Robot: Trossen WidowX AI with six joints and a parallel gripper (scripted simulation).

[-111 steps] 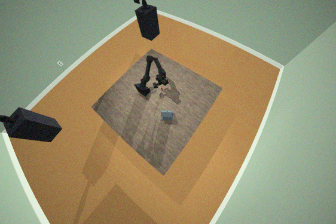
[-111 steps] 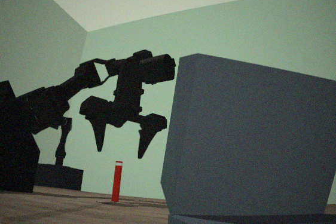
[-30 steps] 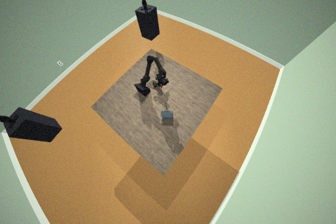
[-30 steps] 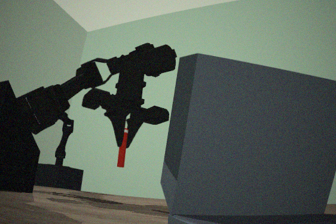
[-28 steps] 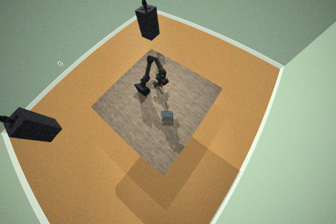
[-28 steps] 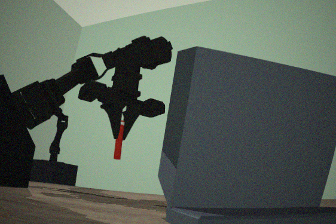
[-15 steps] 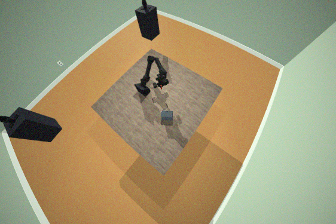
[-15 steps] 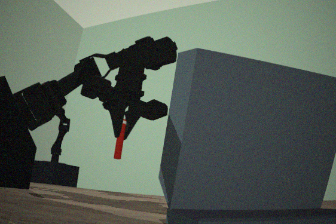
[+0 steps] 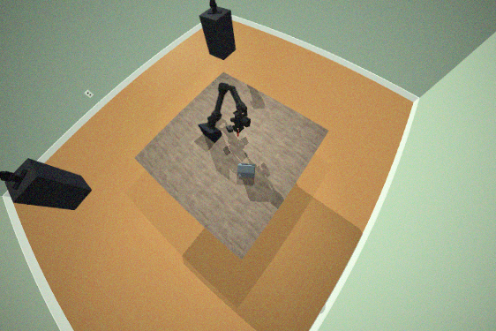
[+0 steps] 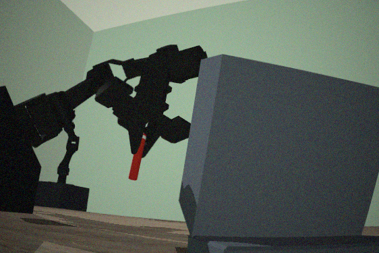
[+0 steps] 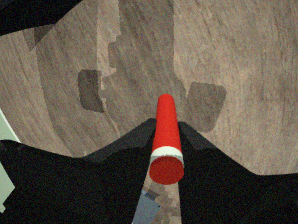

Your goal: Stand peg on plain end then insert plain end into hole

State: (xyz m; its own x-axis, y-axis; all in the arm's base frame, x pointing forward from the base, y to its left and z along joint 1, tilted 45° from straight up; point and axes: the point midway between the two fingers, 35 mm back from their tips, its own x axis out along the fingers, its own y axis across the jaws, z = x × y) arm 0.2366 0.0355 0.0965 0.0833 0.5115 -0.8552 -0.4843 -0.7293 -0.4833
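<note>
Right now the sloped grey panel is 23 cm ahead of my gripper tip, 20 cm to the right of it and 4 cm below it. From my gripper tip the other things lie so: red peg 2 cm above.
</note>
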